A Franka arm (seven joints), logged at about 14 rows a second.
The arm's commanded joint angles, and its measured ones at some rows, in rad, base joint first. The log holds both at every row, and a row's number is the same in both.
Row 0, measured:
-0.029 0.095 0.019 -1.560 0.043 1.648 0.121
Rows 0 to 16, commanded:
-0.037 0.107 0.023 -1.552 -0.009 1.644 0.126
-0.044 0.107 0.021 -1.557 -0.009 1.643 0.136
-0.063 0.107 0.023 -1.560 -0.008 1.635 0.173
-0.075 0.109 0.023 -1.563 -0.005 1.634 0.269
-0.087 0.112 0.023 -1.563 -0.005 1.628 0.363
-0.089 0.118 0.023 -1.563 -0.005 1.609 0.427
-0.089 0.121 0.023 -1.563 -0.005 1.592 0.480
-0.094 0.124 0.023 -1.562 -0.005 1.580 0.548
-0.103 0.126 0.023 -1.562 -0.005 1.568 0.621
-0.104 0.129 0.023 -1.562 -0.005 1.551 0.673
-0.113 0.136 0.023 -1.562 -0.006 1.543 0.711
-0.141 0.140 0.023 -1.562 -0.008 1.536 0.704
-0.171 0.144 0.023 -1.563 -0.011 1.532 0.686
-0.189 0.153 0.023 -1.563 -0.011 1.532 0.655
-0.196 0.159 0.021 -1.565 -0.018 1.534 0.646
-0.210 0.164 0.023 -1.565 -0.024 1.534 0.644
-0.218 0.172 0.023 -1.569 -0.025 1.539 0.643
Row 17, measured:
-0.202 0.158 0.013 -1.573 0.002 1.550 0.649
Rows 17 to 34, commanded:
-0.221 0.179 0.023 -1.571 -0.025 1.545 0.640
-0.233 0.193 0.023 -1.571 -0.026 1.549 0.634
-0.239 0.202 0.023 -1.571 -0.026 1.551 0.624
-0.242 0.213 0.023 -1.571 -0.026 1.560 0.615
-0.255 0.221 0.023 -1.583 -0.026 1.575 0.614
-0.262 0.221 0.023 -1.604 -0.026 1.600 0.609
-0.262 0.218 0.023 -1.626 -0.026 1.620 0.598
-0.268 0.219 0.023 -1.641 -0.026 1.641 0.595
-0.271 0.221 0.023 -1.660 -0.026 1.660 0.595
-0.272 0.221 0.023 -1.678 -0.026 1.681 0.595
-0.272 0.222 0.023 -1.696 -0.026 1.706 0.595
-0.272 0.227 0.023 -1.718 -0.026 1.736 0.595
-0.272 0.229 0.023 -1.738 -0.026 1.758 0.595
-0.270 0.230 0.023 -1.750 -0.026 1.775 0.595
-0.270 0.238 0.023 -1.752 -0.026 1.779 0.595
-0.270 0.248 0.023 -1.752 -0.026 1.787 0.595
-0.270 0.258 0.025 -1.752 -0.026 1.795 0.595
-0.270 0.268 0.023 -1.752 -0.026 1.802 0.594
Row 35, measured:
-0.262 0.253 0.014 -1.745 -0.005 1.774 0.602
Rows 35 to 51, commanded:
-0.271 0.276 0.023 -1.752 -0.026 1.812 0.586
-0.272 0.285 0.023 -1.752 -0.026 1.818 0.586
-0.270 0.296 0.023 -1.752 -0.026 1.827 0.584
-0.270 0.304 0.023 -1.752 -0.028 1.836 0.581
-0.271 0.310 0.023 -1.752 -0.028 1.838 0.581
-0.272 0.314 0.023 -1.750 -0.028 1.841 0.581
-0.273 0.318 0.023 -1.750 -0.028 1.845 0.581
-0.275 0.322 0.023 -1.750 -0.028 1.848 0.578
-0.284 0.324 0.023 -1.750 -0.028 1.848 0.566
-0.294 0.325 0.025 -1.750 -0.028 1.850 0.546
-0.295 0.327 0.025 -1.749 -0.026 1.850 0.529
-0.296 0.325 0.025 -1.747 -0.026 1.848 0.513
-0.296 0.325 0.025 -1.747 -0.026 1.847 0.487
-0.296 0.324 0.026 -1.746 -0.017 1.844 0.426
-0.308 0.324 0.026 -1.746 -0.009 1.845 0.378
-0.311 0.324 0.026 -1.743 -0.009 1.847 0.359
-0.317 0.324 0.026 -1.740 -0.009 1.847 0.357
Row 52, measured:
-0.291 0.321 0.014 -1.748 -0.007 1.835 0.401
